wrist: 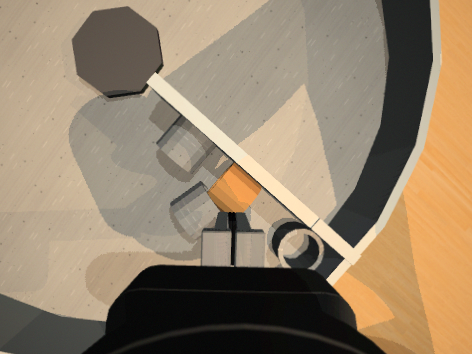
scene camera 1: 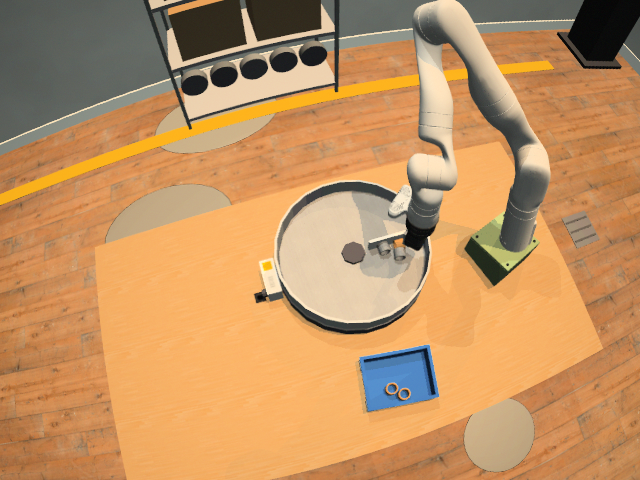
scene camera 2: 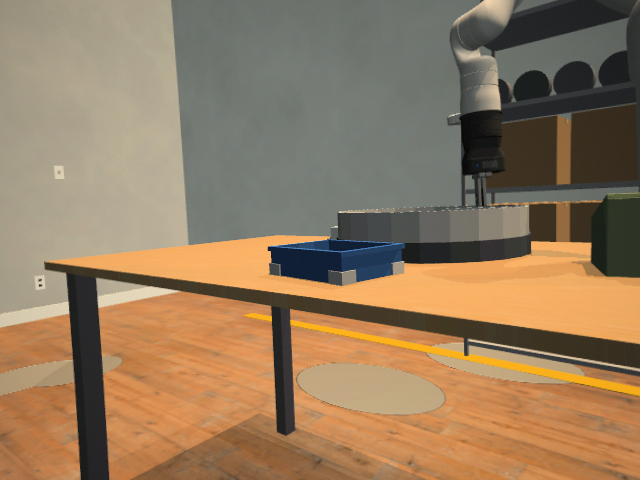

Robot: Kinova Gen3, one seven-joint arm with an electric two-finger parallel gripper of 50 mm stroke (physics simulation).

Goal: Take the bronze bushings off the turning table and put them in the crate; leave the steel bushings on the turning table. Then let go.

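Frame: origin at the arm's base, x left, y down, z back, level; centimetres.
Where they show: gripper, fingertip midpoint: (wrist: 231, 230) (scene camera 1: 406, 243) (scene camera 2: 481, 206); arm's base, link origin: (scene camera 1: 513, 239).
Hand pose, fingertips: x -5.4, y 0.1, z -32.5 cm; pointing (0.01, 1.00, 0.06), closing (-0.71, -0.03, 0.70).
Things, the pixels of their top centre, and the offset from my fingertips. "spot": a spot on its surface instead.
- bronze bushing, top centre: (wrist: 233, 193) (scene camera 1: 400, 242) dy +1.8, dx -1.5, dz -1.3 cm
- third steel bushing, top centre: (wrist: 301, 251) dy +2.4, dx -2.2, dz +4.9 cm
- blue crate, top centre: (scene camera 2: 334, 244) (scene camera 1: 400, 377) dy +5.3, dx +34.1, dz -9.4 cm
- white bar, surface spot: (wrist: 200, 122) (scene camera 1: 383, 238) spot: dy +0.4, dx -3.0, dz -5.9 cm
- dark hub, top centre: (wrist: 116, 50) (scene camera 1: 353, 252) dy +4.2, dx -2.2, dz -14.0 cm
- small white box, surface spot: (scene camera 1: 270, 283) spot: dy +4.5, dx +2.3, dz -37.4 cm
The turning table (scene camera 1: 315, 268) (scene camera 2: 434, 227) (wrist: 45, 165) holds a bronze bushing (scene camera 1: 398, 242) (wrist: 235, 187) lying on its side by the white bar. Steel bushings lie close by, one (scene camera 1: 383, 248) (wrist: 185, 149) toward the hub and one (scene camera 1: 399, 253) (wrist: 194, 210) beside the bronze one. A third steel bushing (wrist: 320, 250) stands upright near the rim; the arm hides it in scene camera 1. My gripper (scene camera 2: 481, 204) (wrist: 231, 230) is shut and empty, its tips at the bronze bushing's edge in the wrist view. Two bronze bushings (scene camera 1: 386, 389) (scene camera 1: 410, 394) stand in the blue crate (scene camera 1: 377, 367) (scene camera 2: 372, 262).
The white bar (scene camera 1: 381, 240) (wrist: 200, 122) runs from near the dark hub (scene camera 1: 353, 252) (wrist: 117, 50) to the raised rim. A small white box (scene camera 1: 270, 283) sits against the turning table's outer side. The green arm base (scene camera 1: 491, 255) stands on the right.
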